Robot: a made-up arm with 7 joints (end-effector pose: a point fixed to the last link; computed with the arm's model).
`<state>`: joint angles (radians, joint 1 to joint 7).
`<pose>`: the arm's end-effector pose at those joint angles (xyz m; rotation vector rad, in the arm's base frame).
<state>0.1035 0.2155 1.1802 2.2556 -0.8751 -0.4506 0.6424</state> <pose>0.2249 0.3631 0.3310 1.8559 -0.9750 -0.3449</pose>
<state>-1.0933 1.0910 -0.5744 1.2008 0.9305 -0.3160 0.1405</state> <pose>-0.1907 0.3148 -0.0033 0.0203 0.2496 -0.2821</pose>
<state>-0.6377 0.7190 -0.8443 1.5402 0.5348 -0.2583 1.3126</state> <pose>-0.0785 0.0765 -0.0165 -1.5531 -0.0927 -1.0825</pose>
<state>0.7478 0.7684 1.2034 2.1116 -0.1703 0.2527 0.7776</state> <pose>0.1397 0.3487 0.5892 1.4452 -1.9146 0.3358</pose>
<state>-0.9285 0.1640 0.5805 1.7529 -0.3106 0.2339 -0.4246</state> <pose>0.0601 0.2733 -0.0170 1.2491 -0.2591 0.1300</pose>
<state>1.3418 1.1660 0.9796 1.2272 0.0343 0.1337 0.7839</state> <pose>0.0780 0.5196 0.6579 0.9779 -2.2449 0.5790</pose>
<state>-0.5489 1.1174 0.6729 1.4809 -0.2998 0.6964 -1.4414</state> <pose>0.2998 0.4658 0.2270 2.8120 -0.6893 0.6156</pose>
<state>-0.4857 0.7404 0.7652 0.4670 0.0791 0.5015 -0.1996</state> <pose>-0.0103 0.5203 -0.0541 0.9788 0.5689 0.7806</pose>
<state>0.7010 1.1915 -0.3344 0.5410 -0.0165 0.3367 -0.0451</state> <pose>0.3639 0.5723 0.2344 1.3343 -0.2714 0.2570</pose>
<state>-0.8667 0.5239 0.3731 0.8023 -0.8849 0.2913 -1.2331</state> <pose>-0.1570 0.3980 -0.0835 2.1059 0.0264 -0.8421</pose>
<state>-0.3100 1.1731 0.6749 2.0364 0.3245 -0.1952 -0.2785</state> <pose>0.3237 0.2575 0.3522 0.9927 -1.9830 -0.3016</pose>
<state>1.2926 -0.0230 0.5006 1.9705 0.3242 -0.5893 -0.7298</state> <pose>0.2570 0.1993 0.6611 0.7152 2.1841 -1.5251</pose>
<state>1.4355 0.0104 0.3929 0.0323 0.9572 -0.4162 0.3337</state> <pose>0.5972 0.0746 0.4066 -1.0177 -1.4650 0.9208</pose>
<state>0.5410 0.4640 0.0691 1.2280 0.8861 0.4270 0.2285</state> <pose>0.5045 0.2309 0.2933 -0.4859 -1.1067 0.2044</pose>
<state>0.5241 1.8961 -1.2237 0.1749 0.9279 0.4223 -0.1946</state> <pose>-0.0014 0.6942 0.4657 1.8192 0.4787 0.8728</pose>
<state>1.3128 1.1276 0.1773 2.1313 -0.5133 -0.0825 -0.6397</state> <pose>0.1821 0.2003 0.7072 -1.4419 1.8863 -0.5873</pose>
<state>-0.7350 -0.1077 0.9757 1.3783 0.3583 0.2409 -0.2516</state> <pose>-0.0166 0.3112 -0.0523 0.6967 0.0001 1.1765</pose>
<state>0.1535 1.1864 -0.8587 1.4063 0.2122 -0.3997 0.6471</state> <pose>0.2417 0.2939 0.0233 0.0077 -0.5338 -1.4839</pose>
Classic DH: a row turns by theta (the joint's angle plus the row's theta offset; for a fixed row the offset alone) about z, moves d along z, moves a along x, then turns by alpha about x. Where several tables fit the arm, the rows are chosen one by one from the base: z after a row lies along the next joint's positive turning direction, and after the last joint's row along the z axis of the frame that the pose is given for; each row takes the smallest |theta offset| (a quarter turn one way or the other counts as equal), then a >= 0, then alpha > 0; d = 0 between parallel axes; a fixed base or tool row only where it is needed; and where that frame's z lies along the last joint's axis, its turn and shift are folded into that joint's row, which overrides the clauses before.
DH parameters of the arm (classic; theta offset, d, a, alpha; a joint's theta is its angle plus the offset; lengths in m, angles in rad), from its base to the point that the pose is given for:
base (fixed): 0 0.397 0.019 1.5708
joint 1: -1.5708 -0.117 0.024 -1.5708
joint 2: -1.5708 0.036 0.009 1.5708
joint 3: 1.5708 -0.242 0 1.5708
joint 4: 0 0.022 -0.027 -1.5708
joint 5: 0 -0.329 -0.025 -1.5708
joint 6: -1.5708 -0.035 0.025 1.5708
joint 7: 1.4776 -0.0406 -0.021 1.9313
tool (fixed): -1.5951 -0.0215 0 0

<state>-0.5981 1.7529 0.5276 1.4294 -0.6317 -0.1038 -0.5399</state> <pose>0.3778 0.4252 0.3162 2.1860 -1.2452 -1.3064</pose>
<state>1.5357 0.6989 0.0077 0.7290 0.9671 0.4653 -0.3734</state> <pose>0.4625 0.3941 0.6572 -0.3193 -1.4150 0.9647</pose>
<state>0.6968 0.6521 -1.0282 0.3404 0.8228 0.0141 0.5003</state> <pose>0.4028 0.3208 0.0195 0.1194 -0.3940 -0.2751</pose>
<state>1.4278 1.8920 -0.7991 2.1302 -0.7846 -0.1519 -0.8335</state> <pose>0.2837 0.2985 0.5710 -1.9885 1.5633 0.6559</pose>
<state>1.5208 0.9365 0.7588 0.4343 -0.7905 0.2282 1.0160</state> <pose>0.3858 0.5493 0.5203 0.2697 -1.1989 0.2112</pose>
